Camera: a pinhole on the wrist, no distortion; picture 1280 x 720 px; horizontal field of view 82.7 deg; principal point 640.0 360.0 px. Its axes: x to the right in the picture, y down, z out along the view. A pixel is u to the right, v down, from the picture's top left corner.
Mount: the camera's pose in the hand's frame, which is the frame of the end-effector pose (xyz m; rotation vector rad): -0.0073 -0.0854 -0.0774 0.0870 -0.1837 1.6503
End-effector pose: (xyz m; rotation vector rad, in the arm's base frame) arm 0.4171 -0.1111 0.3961 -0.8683 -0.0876 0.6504
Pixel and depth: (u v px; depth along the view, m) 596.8 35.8 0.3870
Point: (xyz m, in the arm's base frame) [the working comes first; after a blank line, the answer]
In the camera's frame: -0.0230 -0.1725 0.3870

0.5124 0.1077 0.6910
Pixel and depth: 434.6 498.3 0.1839
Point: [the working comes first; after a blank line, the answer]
In the camera's frame: -0.0519 0.0350 0.1839

0.4333 -0.1546 0.5905
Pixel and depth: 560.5 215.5 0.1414
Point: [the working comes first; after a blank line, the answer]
In the camera's frame: -0.0155 -0.0281 0.1414

0.4695 -0.1187 0.5233
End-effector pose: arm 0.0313 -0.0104 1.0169 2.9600 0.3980 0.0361
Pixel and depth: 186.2 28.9 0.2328
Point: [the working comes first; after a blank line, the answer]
In the camera's frame: -0.1453 -0.1060 0.2328

0.0647 0.2430 0.8438
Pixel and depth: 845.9 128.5 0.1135
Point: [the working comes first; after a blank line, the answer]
In the camera's frame: 0.0321 -0.0361 0.1135

0.0338 0.0557 0.9644
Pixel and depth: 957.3 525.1 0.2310
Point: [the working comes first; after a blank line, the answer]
In the camera's frame: 0.1008 0.0524 0.2310

-0.0472 -0.0273 0.8508
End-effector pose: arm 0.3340 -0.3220 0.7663 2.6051 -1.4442 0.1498
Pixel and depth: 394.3 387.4 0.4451
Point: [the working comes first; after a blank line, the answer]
In the camera's frame: -0.1504 0.0168 0.4451

0.5831 -0.1938 0.4043
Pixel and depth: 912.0 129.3 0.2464
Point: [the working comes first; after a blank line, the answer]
In the camera's frame: 0.0922 -0.0782 0.2464

0.3883 -0.3814 0.5892
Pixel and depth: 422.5 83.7 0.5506
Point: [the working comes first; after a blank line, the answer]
In the camera's frame: -0.1647 -0.2092 0.5506

0.7132 -0.3916 0.3245
